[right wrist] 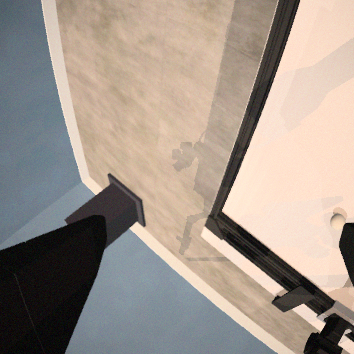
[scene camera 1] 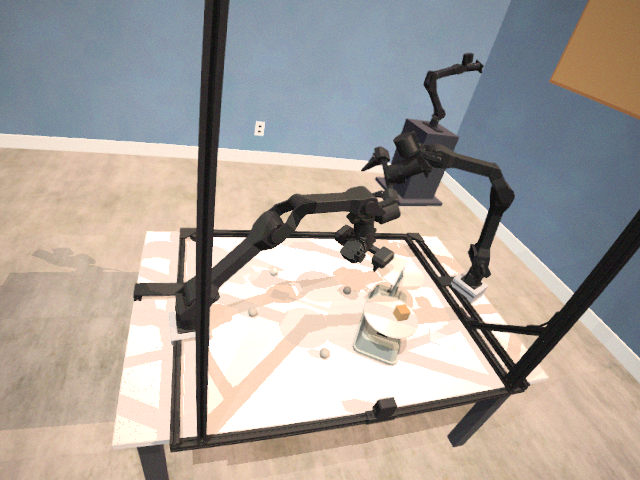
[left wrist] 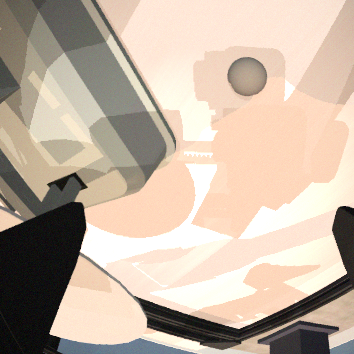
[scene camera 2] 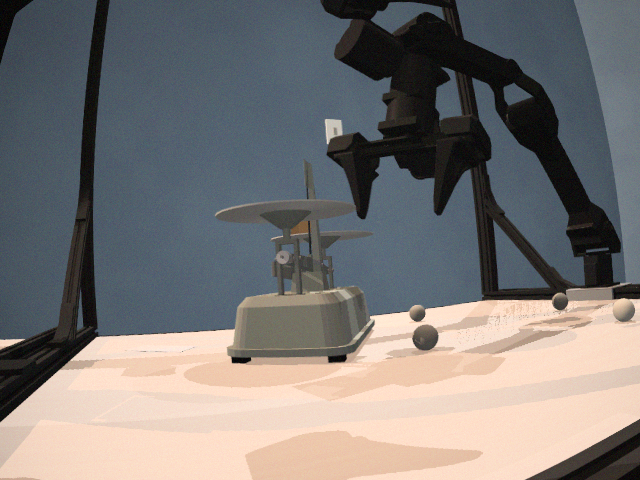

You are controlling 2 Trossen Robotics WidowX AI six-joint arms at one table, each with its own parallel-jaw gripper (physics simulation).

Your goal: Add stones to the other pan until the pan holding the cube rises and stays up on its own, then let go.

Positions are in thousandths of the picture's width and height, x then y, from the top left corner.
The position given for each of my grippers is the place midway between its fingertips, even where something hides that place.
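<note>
There's a grey balance scale here, and you'd find the scale (scene camera 1: 593,697), again the scale (scene camera 2: 488,668), and once more the scale (left wrist: 247,366), but in the right wrist view the scale is out of frame. My left gripper (scene camera 2: 621,451) is here too; that's the same left gripper (scene camera 1: 568,551) and the same left gripper (left wrist: 609,617). And my right gripper (scene camera 1: 568,382) is open with nothing in it, and you can also see that gripper (right wrist: 651,660).
</note>
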